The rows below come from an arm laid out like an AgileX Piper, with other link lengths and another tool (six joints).
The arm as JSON. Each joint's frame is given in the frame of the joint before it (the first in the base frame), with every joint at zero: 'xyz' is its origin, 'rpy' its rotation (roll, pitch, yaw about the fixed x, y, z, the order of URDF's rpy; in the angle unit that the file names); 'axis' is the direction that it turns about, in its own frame. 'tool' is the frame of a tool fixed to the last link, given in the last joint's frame.
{
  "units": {
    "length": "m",
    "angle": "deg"
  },
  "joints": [
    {
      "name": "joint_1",
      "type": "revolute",
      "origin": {
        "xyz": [
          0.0,
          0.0,
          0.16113
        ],
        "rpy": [
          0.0,
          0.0,
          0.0
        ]
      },
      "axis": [
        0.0,
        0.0,
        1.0
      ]
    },
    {
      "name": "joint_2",
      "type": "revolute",
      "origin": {
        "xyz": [
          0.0,
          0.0,
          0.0
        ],
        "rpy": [
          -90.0,
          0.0,
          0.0
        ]
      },
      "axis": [
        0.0,
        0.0,
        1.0
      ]
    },
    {
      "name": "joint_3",
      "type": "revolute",
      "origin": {
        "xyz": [
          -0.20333,
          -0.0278,
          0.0
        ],
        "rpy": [
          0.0,
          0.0,
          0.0
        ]
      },
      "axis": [
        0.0,
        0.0,
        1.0
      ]
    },
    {
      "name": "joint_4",
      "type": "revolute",
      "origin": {
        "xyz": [
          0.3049,
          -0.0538,
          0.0
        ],
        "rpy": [
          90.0,
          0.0,
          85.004
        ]
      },
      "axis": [
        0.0,
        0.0,
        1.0
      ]
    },
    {
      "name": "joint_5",
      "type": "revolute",
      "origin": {
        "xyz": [
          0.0,
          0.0,
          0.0
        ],
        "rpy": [
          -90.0,
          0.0,
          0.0
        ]
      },
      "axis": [
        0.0,
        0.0,
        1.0
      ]
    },
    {
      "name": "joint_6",
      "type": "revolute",
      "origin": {
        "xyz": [
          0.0,
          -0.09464,
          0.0
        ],
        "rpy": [
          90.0,
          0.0,
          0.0
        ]
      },
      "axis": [
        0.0,
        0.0,
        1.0
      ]
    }
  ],
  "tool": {
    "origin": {
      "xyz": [
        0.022,
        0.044,
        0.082
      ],
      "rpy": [
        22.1,
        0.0,
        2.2
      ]
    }
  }
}
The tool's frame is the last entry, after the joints.
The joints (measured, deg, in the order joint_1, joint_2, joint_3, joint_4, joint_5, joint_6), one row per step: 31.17, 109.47, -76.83, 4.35, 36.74, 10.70; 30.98, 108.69, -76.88, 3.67, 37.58, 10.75; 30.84, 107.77, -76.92, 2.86, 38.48, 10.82; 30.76, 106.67, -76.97, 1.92, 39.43, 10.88; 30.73, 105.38, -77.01, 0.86, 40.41, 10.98; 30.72, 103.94, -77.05, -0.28, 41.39, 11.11; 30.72, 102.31, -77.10, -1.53, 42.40, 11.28; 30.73, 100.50, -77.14, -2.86, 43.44, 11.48; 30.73, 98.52, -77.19, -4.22, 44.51, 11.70; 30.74, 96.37, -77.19, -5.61, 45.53, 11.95; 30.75, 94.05, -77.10, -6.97, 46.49, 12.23; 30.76, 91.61, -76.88, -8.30, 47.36, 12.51; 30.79, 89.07, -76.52, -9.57, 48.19, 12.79; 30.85, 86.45, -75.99, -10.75, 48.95, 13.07; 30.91, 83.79, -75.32, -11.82, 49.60, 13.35; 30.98, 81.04, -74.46, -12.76, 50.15, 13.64; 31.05, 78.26, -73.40, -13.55, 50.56, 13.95
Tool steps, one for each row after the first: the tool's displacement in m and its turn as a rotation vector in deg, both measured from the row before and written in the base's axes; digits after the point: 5 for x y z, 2 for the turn. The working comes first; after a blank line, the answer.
Tool pose at each row, in the base's axes (x y z in m, rotation vector in deg; the steps are taken from these numbers as rounded here): 0.35246, 0.27867, 0.06280, -14.40, 153.90, -12.28; 0.35303, 0.27588, 0.06767, -14.67, 153.58, -12.90; 0.35343, 0.27309, 0.07338, -15.04, 153.13, -13.61; 0.35372, 0.27039, 0.08037, -15.52, 152.46, -14.34; 0.35394, 0.26770, 0.08862, -16.00, 151.60, -15.10; 0.35422, 0.26492, 0.09797, -16.42, 150.57, -15.86; 0.35458, 0.26188, 0.10871, -16.75, 149.35, -16.63; 0.35483, 0.25853, 0.12066, -16.98, 147.97, -17.42; 0.35499, 0.25482, 0.13389, -17.04, 146.47, -18.18; 0.35487, 0.25083, 0.14809, -16.93, 144.81, -18.88; 0.35426, 0.24654, 0.16300, -16.64, 143.08, -19.47; 0.35303, 0.24188, 0.17795, -16.23, 141.31, -20.01; 0.35092, 0.23696, 0.19260, -15.74, 139.58, -20.48; 0.34788, 0.23195, 0.20659, -15.21, 137.92, -20.86; 0.34421, 0.22687, 0.21982, -14.60, 136.32, -21.11; 0.33973, 0.22176, 0.23225, -13.91, 134.81, -21.22; 0.33463, 0.21676, 0.24338, -13.18, 133.42, -21.16

0.00057, -0.00279, 0.00487, -0.48, -0.28, 0.13; 0.00040, -0.00279, 0.00571, -0.55, -0.39, 0.20; 0.00029, -0.00270, 0.00699, -0.59, -0.59, 0.31; 0.00022, -0.00269, 0.00825, -0.61, -0.77, 0.33; 0.00028, -0.00278, 0.00935, -0.60, -0.94, 0.32; 0.00036, -0.00304, 0.01074, -0.59, -1.14, 0.28; 0.00025, -0.00335, 0.01195, -0.60, -1.30, 0.24; 0.00016, -0.00371, 0.01323, -0.55, -1.45, 0.15; -0.00012, -0.00399, 0.01420, -0.48, -1.63, 0.07; -0.00061, -0.00429, 0.01491, -0.37, -1.73, -0.02; -0.00123, -0.00466, 0.01495, -0.31, -1.79, -0.09; -0.00211, -0.00492, 0.01465, -0.25, -1.77, -0.14; -0.00304, -0.00501, 0.01399, -0.18, -1.71, -0.16; -0.00367, -0.00508, 0.01323, -0.06, -1.67, -0.20; -0.00448, -0.00511, 0.01243, 0.06, -1.60, -0.24; -0.00510, -0.00500, 0.01113, 0.20, -1.49, -0.24
